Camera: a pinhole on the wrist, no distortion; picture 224 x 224 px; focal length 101.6 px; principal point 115.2 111.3 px. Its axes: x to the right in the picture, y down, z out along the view. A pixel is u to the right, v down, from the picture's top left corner.
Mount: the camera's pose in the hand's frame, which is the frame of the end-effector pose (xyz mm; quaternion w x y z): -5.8 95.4 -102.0 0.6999 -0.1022 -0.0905 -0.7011
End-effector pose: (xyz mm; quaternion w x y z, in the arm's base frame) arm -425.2 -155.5 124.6 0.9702 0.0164 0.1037 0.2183
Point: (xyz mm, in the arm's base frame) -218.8 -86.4 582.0
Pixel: 160 133
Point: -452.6 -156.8 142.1
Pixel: outside the picture
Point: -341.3 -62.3 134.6
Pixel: 185 213
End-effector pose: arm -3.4 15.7 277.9 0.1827 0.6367 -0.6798 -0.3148
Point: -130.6 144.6 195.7
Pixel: 168 71
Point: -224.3 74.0 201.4
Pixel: 137 105
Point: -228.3 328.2 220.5
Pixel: 134 31
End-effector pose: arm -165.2 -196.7 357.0 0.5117 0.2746 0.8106 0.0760
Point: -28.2 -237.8 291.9
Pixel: 195 105
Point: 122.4 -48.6 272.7
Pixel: 116 124
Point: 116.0 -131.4 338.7
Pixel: 127 99
